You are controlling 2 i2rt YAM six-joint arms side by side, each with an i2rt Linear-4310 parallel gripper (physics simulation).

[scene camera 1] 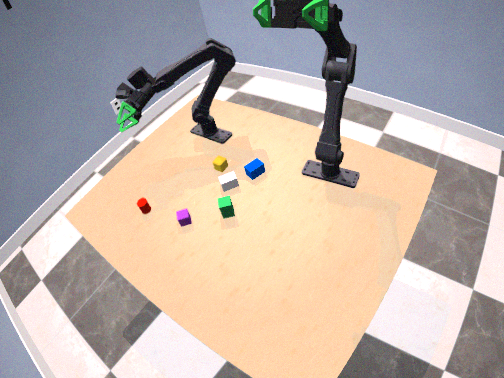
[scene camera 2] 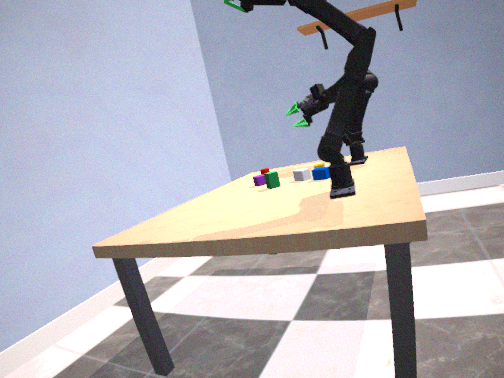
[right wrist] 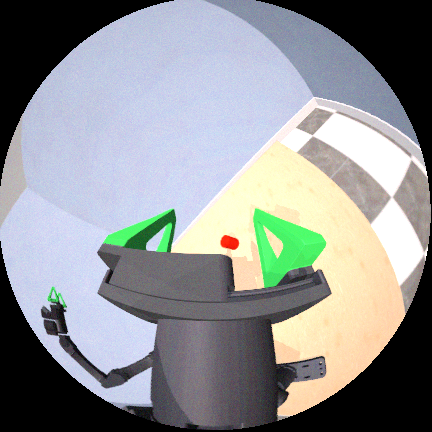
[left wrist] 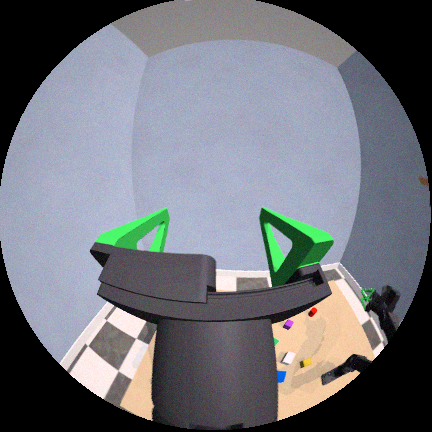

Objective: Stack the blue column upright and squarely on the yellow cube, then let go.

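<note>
The blue column (scene camera 1: 255,169) (scene camera 2: 321,173) (left wrist: 281,376) lies on its side on the table, apart from the yellow cube. The yellow cube (scene camera 1: 220,163) (scene camera 2: 319,165) (left wrist: 306,362) sits on the table with nothing on it; in scene camera 2 it is partly hidden behind the blue column. My left gripper (scene camera 1: 291,14) (left wrist: 213,212) (right wrist: 55,289) is open and empty, high above the table. My right gripper (scene camera 1: 128,117) (scene camera 2: 295,116) (left wrist: 360,294) (right wrist: 214,213) is open and empty, in the air at the left of scene camera 1, well away from both blocks.
A white block (scene camera 1: 228,181) (scene camera 2: 301,174) (left wrist: 288,358) lies close to the yellow cube and the blue column. A green block (scene camera 1: 226,206) (scene camera 2: 272,180), a purple cube (scene camera 1: 184,217) (scene camera 2: 259,180) and a red cylinder (scene camera 1: 144,205) (scene camera 2: 265,171) (right wrist: 229,242) stand farther off on the table (scene camera 1: 280,280).
</note>
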